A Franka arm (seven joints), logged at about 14 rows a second.
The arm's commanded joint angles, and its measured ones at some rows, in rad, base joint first. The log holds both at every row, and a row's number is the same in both.
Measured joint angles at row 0:
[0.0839, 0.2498, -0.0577, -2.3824, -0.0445, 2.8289, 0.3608]
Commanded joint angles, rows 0 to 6:
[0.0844, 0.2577, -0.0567, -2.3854, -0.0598, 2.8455, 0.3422]
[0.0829, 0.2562, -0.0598, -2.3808, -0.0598, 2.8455, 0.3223]
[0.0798, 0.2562, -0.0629, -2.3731, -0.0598, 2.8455, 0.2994]
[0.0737, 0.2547, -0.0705, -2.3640, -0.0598, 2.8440, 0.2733]
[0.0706, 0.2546, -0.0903, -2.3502, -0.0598, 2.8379, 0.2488]
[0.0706, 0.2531, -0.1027, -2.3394, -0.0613, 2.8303, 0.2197]
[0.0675, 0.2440, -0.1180, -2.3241, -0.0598, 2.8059, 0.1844]
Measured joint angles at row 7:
[0.0758, 0.2502, -0.0918, -2.3540, -0.0445, 2.8280, 0.2357]
